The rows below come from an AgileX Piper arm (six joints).
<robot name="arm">
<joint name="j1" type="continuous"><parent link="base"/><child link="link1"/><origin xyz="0.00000 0.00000 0.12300" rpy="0.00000 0.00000 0.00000"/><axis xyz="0 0 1"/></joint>
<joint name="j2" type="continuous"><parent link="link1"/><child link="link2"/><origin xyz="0.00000 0.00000 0.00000" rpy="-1.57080 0.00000 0.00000"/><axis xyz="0 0 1"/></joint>
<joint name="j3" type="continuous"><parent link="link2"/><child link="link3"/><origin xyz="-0.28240 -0.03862 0.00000" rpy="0.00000 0.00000 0.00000"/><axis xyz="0 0 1"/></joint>
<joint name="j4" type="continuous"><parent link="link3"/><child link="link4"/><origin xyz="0.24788 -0.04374 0.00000" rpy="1.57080 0.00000 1.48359"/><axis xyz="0 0 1"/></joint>
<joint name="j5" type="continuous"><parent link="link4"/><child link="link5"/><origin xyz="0.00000 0.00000 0.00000" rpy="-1.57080 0.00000 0.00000"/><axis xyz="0 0 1"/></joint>
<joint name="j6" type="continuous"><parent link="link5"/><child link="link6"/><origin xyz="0.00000 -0.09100 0.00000" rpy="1.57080 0.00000 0.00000"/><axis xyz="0 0 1"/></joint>
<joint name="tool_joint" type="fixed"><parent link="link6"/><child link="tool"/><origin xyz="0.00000 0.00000 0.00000" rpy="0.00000 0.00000 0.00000"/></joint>
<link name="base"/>
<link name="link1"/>
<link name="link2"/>
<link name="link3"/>
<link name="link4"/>
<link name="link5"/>
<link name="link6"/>
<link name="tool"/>
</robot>
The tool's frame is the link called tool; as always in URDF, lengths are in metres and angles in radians. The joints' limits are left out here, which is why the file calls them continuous.
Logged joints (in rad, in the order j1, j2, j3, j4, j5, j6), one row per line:
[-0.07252 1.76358 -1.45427 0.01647 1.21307 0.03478]
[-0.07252 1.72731 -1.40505 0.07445 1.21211 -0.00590]
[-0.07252 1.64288 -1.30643 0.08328 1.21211 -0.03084]
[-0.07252 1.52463 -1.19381 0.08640 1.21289 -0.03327]
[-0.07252 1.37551 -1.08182 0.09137 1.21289 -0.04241]
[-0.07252 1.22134 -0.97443 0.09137 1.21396 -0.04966]
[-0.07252 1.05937 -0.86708 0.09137 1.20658 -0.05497]
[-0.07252 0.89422 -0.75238 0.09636 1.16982 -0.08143]
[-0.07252 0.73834 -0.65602 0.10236 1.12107 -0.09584]
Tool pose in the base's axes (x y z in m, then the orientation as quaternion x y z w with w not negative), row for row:
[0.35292 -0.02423 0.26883 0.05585 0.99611 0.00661 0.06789]
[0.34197 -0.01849 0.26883 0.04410 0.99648 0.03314 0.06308]
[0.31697 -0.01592 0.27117 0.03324 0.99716 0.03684 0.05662]
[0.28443 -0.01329 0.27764 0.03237 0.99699 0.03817 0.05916]
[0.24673 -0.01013 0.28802 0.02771 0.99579 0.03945 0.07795]
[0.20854 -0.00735 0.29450 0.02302 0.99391 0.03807 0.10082]
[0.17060 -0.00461 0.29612 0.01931 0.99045 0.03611 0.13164]
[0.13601 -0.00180 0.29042 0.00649 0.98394 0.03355 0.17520]
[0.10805 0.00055 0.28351 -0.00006 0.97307 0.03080 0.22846]
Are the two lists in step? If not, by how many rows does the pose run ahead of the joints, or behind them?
They are in step.
